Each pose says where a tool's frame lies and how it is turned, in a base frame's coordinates. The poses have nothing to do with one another.
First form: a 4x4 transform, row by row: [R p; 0 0 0 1], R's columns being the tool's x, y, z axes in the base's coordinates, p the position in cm. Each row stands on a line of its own.
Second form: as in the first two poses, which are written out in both.
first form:
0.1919 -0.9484 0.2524 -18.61
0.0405 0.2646 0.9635 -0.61
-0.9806 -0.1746 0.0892 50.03
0 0 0 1
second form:
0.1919 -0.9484 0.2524 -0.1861
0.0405 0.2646 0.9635 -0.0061
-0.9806 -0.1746 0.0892 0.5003
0 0 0 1

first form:
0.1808 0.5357 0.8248 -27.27
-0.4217 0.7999 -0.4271 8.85
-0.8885 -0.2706 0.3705 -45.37
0 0 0 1
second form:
0.1808 0.5357 0.8248 -0.2727
-0.4217 0.7999 -0.4271 0.0885
-0.8885 -0.2706 0.3705 -0.4537
0 0 0 1

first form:
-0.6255 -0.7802 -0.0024 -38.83
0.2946 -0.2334 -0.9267 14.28
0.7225 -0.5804 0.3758 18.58
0 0 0 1
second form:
-0.6255 -0.7802 -0.0024 -0.3883
0.2946 -0.2334 -0.9267 0.1428
0.7225 -0.5804 0.3758 0.1858
0 0 0 1

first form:
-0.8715 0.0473 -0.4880 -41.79
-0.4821 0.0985 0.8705 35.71
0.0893 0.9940 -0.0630 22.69
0 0 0 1
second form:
-0.8715 0.0473 -0.4880 -0.4179
-0.4821 0.0985 0.8705 0.3571
0.0893 0.9940 -0.0630 0.2269
0 0 0 1

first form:
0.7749 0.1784 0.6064 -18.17
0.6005 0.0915 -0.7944 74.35
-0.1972 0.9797 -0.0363 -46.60
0 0 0 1
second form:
0.7749 0.1784 0.6064 -0.1817
0.6005 0.0915 -0.7944 0.7435
-0.1972 0.9797 -0.0363 -0.4660
0 0 0 1

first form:
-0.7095 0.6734 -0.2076 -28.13
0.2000 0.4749 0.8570 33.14
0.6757 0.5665 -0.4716 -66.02
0 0 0 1
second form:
-0.7095 0.6734 -0.2076 -0.2813
0.2000 0.4749 0.8570 0.3314
0.6757 0.5665 -0.4716 -0.6602
0 0 0 1

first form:
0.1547 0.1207 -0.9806 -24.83
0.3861 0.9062 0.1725 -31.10
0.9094 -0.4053 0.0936 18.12
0 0 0 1
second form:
0.1547 0.1207 -0.9806 -0.2483
0.3861 0.9062 0.1725 -0.3110
0.9094 -0.4053 0.0936 0.1812
0 0 0 1

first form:
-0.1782 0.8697 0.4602 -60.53
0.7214 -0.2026 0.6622 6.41
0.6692 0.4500 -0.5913 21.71
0 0 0 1
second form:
-0.1782 0.8697 0.4602 -0.6053
0.7214 -0.2026 0.6622 0.0641
0.6692 0.4500 -0.5913 0.2171
0 0 0 1

